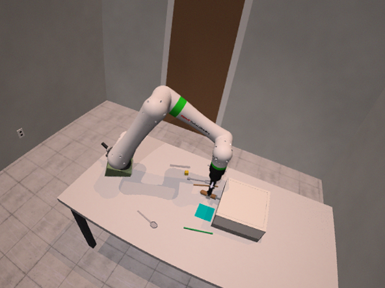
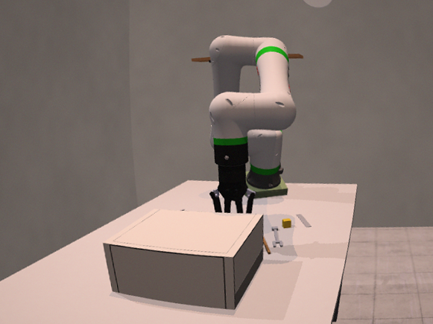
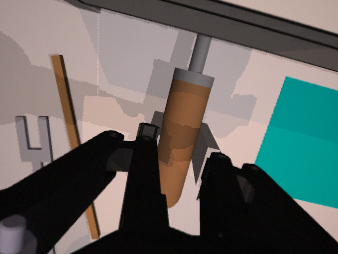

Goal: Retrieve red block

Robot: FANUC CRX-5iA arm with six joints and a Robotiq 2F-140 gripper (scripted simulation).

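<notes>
Now: the teal square 12 cm to the right of my hand, 4 cm below it and 4 cm ahead of it. Also, from my hand: brown stick 7 cm to the left, 6 cm behind, 3 cm below; then hook tool 13 cm ahead, 2 cm below, 1 cm to the right; then grey wrench 12 cm behind, 8 cm to the left, 3 cm below.
</notes>
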